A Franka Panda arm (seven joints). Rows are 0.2 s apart.
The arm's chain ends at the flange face. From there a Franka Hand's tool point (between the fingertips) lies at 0.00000 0.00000 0.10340 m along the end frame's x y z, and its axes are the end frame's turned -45 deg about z.
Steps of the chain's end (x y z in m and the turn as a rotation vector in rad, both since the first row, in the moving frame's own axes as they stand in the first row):
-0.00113 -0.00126 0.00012 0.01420 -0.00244 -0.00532
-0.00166 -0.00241 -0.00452 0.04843 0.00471 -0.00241
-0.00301 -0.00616 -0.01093 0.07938 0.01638 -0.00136
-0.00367 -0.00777 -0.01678 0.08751 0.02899 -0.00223
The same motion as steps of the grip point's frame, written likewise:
0.00095 -0.00291 0.00011 0.01177 0.00832 -0.00532
0.00441 -0.00608 -0.00464 0.03091 0.03758 -0.00241
0.00922 -0.01109 -0.01127 0.04455 0.06771 -0.00136
0.01140 -0.01237 -0.01722 0.04138 0.08238 -0.00223

